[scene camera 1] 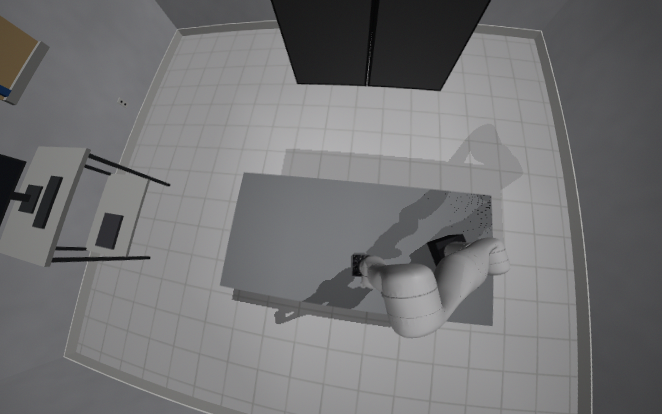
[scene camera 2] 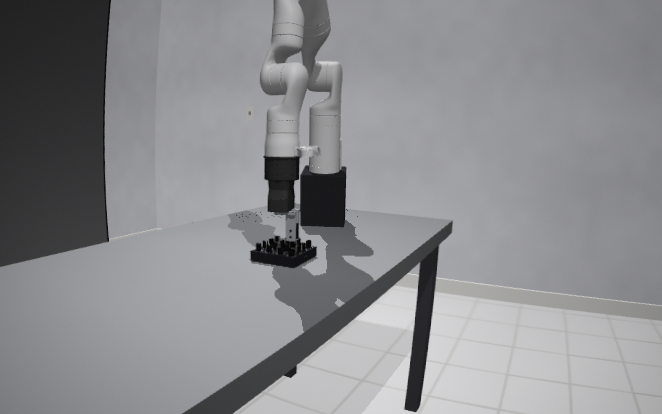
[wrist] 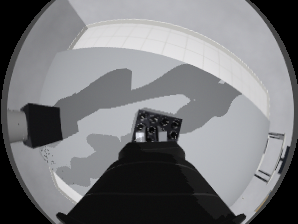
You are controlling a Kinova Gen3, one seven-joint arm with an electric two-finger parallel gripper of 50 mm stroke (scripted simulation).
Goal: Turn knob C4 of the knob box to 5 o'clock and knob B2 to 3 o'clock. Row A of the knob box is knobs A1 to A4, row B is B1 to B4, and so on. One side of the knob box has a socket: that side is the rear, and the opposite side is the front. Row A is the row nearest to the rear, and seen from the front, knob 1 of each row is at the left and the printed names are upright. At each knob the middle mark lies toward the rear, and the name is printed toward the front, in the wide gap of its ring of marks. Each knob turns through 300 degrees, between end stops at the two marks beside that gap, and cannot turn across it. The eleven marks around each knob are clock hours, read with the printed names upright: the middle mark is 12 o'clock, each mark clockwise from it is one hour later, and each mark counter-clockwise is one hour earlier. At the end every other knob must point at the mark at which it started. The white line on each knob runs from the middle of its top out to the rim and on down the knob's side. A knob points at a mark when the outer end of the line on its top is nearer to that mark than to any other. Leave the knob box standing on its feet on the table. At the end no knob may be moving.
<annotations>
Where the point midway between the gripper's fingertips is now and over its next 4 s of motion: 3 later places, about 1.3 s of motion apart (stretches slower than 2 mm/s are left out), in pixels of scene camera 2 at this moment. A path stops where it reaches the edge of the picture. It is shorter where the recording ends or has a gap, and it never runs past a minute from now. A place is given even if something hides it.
My gripper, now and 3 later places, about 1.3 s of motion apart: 292, 239; 293, 237; 291, 227; 269, 222
</annotations>
